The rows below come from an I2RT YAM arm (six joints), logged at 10 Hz.
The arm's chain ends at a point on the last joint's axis. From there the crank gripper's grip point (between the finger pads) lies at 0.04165 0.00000 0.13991 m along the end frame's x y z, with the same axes.
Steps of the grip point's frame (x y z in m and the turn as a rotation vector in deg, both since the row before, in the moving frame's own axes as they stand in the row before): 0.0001, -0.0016, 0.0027, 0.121, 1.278, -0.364; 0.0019, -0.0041, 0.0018, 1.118, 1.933, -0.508; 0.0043, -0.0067, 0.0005, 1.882, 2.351, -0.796; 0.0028, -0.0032, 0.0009, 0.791, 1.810, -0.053; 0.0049, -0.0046, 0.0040, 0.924, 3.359, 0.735
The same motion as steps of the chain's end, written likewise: -0.0030, -0.0010, 0.0037, 0.121, 1.278, -0.364; -0.0028, -0.0010, 0.0033, 1.118, 1.933, -0.508; -0.0014, -0.0015, 0.0024, 1.882, 2.351, -0.796; -0.0016, -0.0012, 0.0023, 0.791, 1.810, -0.053; -0.0032, -0.0030, 0.0067, 0.924, 3.359, 0.735
